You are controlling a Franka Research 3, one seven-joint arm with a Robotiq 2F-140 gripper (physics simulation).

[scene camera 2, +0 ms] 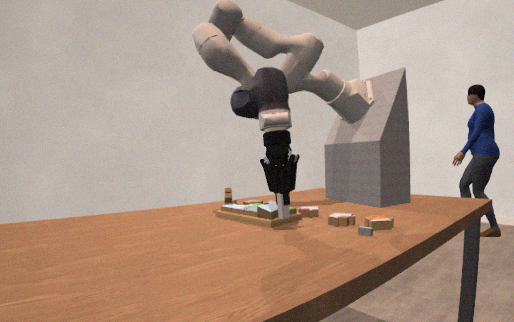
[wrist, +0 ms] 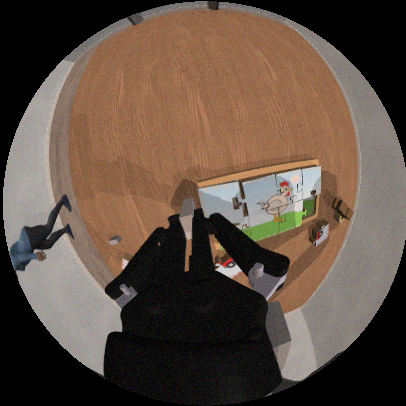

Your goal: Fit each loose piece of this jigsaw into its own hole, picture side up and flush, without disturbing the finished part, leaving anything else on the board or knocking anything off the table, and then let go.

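Note:
The jigsaw board [scene camera 2: 245,218] [wrist: 260,171] holds a chicken picture. A sky-and-hill piece [scene camera 2: 268,212] [wrist: 219,199] sits raised and tilted at its left end in the wrist view, with a dark gap beside it. A dark recess shows near the board's right end there. My gripper [scene camera 2: 283,212] [wrist: 190,206] is shut and empty, with its fingertips low, close beside the tilted piece's end of the board. Loose pieces lie off the board: one red and white [wrist: 229,268] partly behind a finger, one [wrist: 320,234] by the far end, and two [scene camera 2: 341,219] [scene camera 2: 378,223] toward the table edge.
Another loose piece [scene camera 2: 308,211] lies near the board. A small grey block [scene camera 2: 365,231] [wrist: 115,240] lies near the outer pieces. A brown wooden object [scene camera 2: 228,195] [wrist: 342,209] stands past the board's far end. A person [scene camera 2: 482,130] [wrist: 27,250] is beyond the table [scene camera 2: 150,260].

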